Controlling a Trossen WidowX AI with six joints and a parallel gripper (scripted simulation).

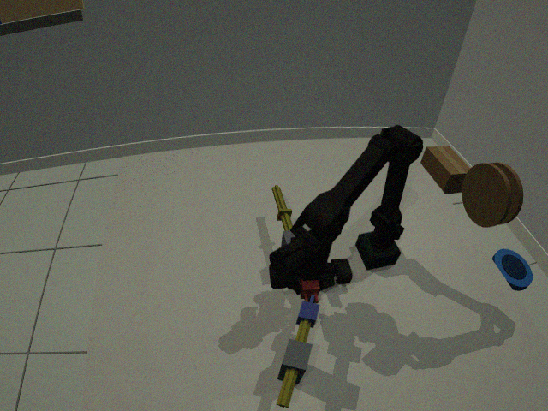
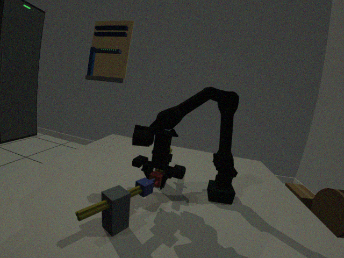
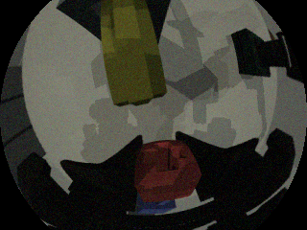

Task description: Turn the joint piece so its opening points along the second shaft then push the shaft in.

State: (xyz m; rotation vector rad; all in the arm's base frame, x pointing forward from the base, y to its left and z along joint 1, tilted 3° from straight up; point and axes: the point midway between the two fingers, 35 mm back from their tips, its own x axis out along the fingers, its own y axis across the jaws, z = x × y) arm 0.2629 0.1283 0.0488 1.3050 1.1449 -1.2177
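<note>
Now: the red joint piece 10 mm to the left of my gripper tip and 40 mm above it.
</note>
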